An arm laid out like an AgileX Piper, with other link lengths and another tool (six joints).
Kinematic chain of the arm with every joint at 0, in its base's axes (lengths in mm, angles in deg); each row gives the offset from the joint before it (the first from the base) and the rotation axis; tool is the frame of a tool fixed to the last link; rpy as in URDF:
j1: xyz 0 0 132.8 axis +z
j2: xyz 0 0 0 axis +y
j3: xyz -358.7 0 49 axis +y
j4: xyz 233 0 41.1 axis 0.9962 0 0.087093
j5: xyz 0 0 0 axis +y
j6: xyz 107 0 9.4 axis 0.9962 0 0.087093
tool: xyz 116.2 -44 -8.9 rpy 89.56 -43.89 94.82
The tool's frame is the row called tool.
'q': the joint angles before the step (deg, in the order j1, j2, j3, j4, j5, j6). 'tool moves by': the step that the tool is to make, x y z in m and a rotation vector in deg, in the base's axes. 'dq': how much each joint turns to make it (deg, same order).
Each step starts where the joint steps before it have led.
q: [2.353, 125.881, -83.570, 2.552, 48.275, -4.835]
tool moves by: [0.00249, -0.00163, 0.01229, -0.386, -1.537, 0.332]
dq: [0.000, -1.519, -0.001, -0.559, 0.000, 0.001]
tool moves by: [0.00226, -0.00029, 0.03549, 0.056, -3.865, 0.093]
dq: [-0.001, -4.485, 0.002, -0.137, 0.620, -0.001]
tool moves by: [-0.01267, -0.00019, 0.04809, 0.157, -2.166, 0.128]
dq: [0.001, -6.128, -0.495, 0.000, 4.455, 0.000]
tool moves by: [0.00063, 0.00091, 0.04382, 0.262, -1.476, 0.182]
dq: [0.000, -2.688, -5.996, 0.125, 7.202, 0.000]
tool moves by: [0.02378, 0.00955, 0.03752, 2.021, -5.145, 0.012]
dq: [0.226, 0.001, -8.393, 1.803, 3.168, 0.001]
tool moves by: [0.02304, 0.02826, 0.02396, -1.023, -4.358, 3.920]
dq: [3.744, 1.243, -6.622, -1.368, 1.116, -0.001]
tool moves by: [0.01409, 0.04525, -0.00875, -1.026, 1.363, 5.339]
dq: [5.205, 4.398, -6.191, -0.805, 3.300, 0.001]
